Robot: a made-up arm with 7 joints.
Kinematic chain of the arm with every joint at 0, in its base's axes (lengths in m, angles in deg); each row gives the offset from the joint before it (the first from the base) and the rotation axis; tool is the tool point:
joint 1: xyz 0 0.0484 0 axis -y
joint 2: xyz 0 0.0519 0 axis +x
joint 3: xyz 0 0 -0.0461 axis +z
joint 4: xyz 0 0 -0.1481 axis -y
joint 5: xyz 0 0 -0.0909 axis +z
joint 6: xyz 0 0 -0.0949 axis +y
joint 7: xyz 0 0 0 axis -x
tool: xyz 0 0 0
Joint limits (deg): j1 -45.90..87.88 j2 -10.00..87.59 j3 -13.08..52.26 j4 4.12..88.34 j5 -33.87..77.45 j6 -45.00..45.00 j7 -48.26..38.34
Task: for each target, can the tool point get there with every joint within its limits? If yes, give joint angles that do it. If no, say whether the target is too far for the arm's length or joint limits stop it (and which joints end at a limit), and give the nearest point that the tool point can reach.
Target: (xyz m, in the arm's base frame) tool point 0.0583 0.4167 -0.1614
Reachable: yes | joints -21.10 66.31 4.31 37.38 13.21 -32.20 26.16
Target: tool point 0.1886 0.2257 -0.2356
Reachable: yes | joints 8.32 14.20 20.71 61.36 -19.60 19.08 -30.10
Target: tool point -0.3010 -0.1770 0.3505
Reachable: no: too far | nearest point -0.1098 0.3049 0.1429 | short by 0.558 m
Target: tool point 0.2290 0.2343 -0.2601
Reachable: yes | joints 29.38 17.64 19.16 24.19 19.50 -24.55 19.99
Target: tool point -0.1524 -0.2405 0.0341
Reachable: no: joint limits stop it (at a limit: joint 1, joint 2, joint 3, joint 4) | nearest point -0.2590 0.0314 -0.2691 | short by 0.421 m
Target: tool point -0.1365 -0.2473 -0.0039
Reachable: no: joint limits stop it (at a limit: joint 1, joint 2, joint 3, joint 4) | nearest point -0.0100 0.0243 -0.2616 | short by 0.395 m
